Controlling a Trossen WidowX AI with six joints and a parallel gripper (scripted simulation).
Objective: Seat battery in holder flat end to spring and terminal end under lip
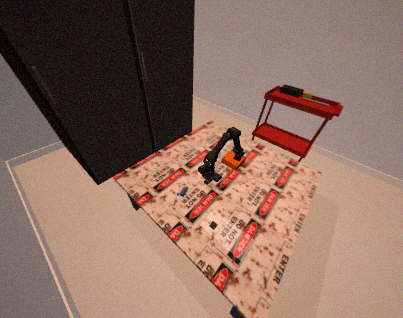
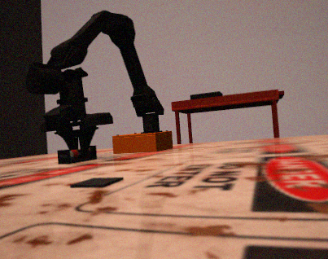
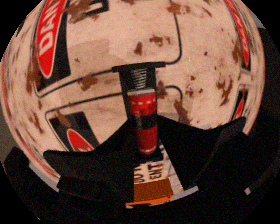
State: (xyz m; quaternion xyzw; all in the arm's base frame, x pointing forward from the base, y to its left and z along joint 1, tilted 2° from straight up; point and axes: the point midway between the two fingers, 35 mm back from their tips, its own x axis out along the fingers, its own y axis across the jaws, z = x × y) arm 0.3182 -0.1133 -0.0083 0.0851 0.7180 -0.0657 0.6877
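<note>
Now: gripper tip 1 cm below the battery.
</note>
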